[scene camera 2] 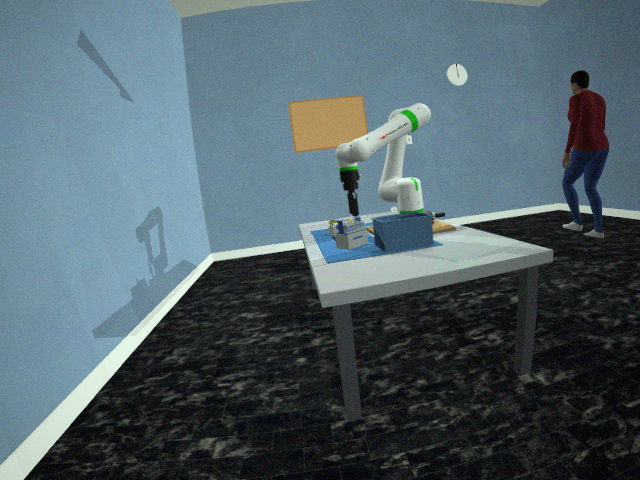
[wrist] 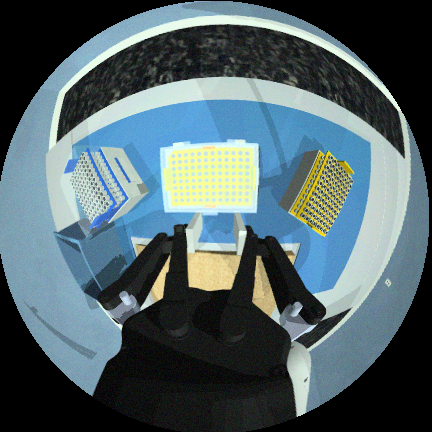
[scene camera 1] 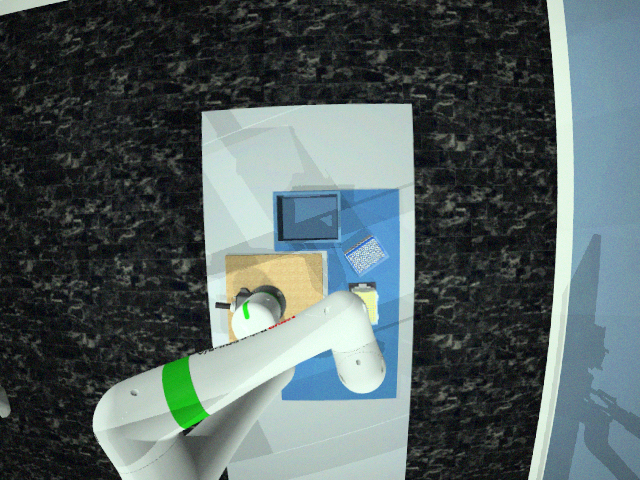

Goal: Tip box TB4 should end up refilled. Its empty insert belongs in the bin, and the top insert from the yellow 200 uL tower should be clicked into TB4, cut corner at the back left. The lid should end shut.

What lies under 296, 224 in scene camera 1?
A blue bin.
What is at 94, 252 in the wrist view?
A blue bin.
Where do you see a lid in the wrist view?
At 210, 177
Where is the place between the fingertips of my gripper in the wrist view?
217, 219
